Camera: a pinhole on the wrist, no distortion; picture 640 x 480 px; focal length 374.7 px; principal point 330.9 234.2 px. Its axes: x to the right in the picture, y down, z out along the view. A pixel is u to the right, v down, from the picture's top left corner.
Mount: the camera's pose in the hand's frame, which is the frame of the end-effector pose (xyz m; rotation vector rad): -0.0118 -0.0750 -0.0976 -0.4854 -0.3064 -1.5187
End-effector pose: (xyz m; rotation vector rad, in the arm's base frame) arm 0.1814 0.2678 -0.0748 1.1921 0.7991 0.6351
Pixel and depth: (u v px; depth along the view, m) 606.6 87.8 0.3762
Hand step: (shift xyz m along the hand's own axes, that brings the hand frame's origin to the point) -0.1065 -0.1327 0.3793
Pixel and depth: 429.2 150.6 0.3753
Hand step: -0.0512 0.0219 0.2853
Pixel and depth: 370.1 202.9 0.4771
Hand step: 0.0012 0.1131 0.3453
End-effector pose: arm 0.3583 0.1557 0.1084 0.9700 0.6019 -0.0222
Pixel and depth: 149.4 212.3 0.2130
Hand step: -0.0059 0.1186 0.0390
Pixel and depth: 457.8 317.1 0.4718
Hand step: 0.1485 0.0122 0.3775
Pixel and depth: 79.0 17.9 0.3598
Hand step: -0.1900 0.3140 0.1215
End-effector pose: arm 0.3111 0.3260 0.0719 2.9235 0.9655 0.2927
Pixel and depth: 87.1 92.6 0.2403
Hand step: -0.0830 0.1795 0.0458
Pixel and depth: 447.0 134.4 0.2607
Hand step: -0.0498 -0.0183 0.1756
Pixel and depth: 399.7 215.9 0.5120
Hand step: 0.0215 0.0912 0.3952
